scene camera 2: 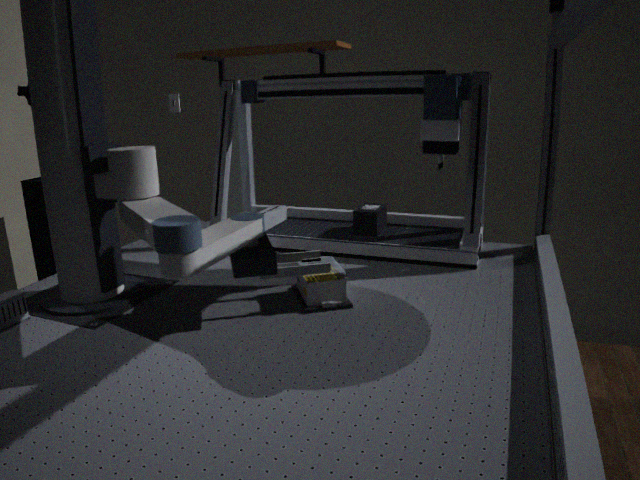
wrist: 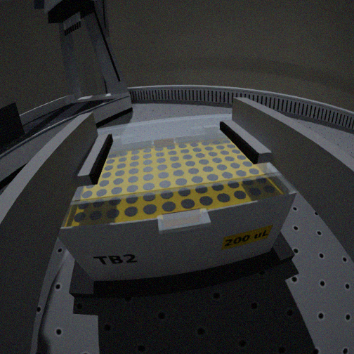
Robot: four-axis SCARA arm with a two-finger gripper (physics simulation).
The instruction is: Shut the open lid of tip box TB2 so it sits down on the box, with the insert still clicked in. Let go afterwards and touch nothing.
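Places are measured from the arm's base along level axes (x ahead, y left, z up), in metres.
Pixels of known places: gripper, fingertip midpoint: (scene camera 2: 324, 260); arm's base at its link origin: (scene camera 2: 94, 299).
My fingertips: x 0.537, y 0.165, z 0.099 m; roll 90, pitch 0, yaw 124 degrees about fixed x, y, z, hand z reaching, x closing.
Observation:
For each thing: its middle in the pictures, then the offset to it from my fingertips. "pt": a spot on its surface instead.
- Tip box TB2 at the middle of its body: (scene camera 2: 320, 281) dx -0.010, dy -0.006, dz -0.048 m
- yellow insert at the middle of its body: (scene camera 2: 320, 270) dx -0.010, dy -0.006, dz -0.022 m
- dark block at a spot on its surface: (scene camera 2: 369, 221) pt dx +0.006, dy +0.349, dz +0.006 m
Tip box TB2 (scene camera 2: 330, 291) (wrist: 175, 252) stands upright on a dark base, its label facing the wrist camera. Its clear lid (scene camera 2: 337, 266) (wrist: 184, 220) lies down over the top, with its front tab over the box's front edge. The yellow insert (scene camera 2: 317, 277) (wrist: 172, 171) shows through the lid and looks level in the box; its clips are hard to make out. My gripper (scene camera 2: 325, 260) (wrist: 165, 116) is shut as far as it goes and empty, with a gap left between the fingers. Its fingertips are low over the lid's top; whether they touch it is hard to tell.
Behind the box stands a gantry frame (scene camera 2: 479, 155) with a hanging head (scene camera 2: 440, 129). A dark block (scene camera 2: 369, 221) stands on its deck. A raised rail (scene camera 2: 563, 351) runs along the right table edge. My arm (scene camera 2: 222, 240) reaches in from the left column.

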